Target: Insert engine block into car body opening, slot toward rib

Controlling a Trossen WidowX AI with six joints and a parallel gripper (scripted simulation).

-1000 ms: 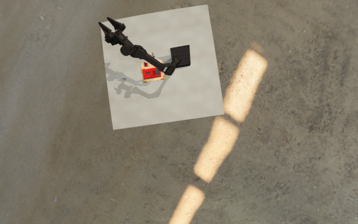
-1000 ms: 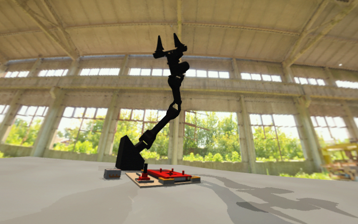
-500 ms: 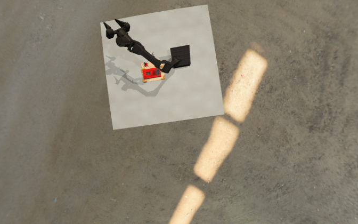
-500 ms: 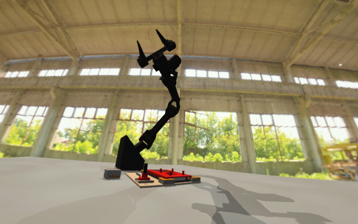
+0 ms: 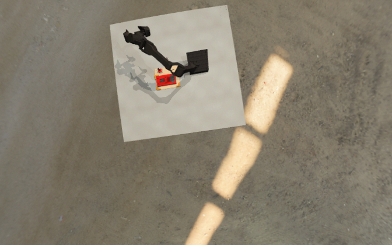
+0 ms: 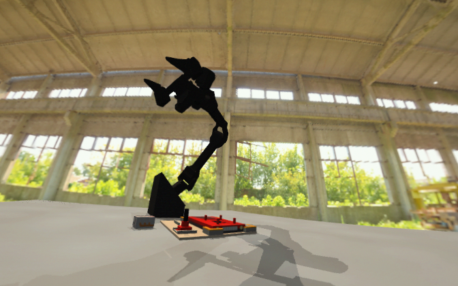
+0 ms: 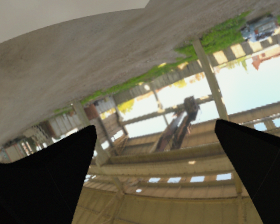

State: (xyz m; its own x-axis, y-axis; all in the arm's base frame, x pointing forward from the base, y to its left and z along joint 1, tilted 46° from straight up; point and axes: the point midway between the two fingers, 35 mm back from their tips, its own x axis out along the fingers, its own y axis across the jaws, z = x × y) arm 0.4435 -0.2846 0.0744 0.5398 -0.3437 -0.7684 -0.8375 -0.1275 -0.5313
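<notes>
My gripper tip is 39 cm above the engine block, 16 cm past it and 6 cm to the right of it. Round my gripper tip: black peg: 37 cm below, 16 cm to the left, 8 cm behind.
</notes>
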